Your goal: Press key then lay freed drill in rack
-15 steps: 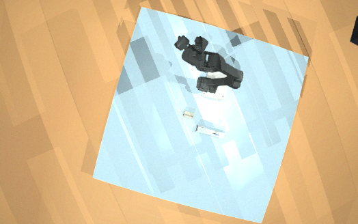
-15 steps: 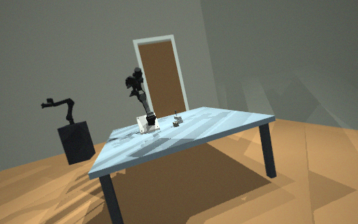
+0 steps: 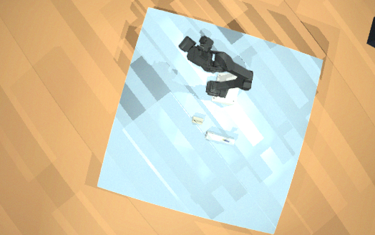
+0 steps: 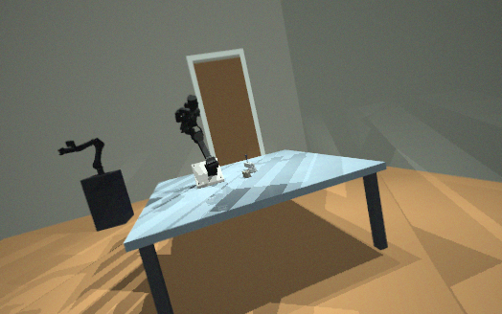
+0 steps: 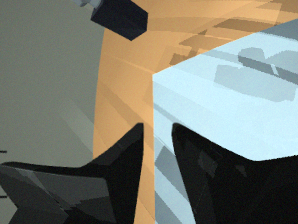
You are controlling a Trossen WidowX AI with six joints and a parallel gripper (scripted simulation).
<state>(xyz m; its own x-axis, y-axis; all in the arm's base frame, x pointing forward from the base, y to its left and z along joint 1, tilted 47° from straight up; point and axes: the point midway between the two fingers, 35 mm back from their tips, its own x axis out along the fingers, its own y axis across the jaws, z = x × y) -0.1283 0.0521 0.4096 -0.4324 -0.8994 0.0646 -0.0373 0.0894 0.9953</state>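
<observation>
My gripper tip is 380 mm short of the dark stub, 410 mm to the right of it and 300 mm above it. The rest, counted from my gripper tip: pale grey holder block: 380 mm ahead, 370 mm to the left, 360 mm below; drill: 390 mm ahead, 350 mm to the left, 350 mm below.
</observation>
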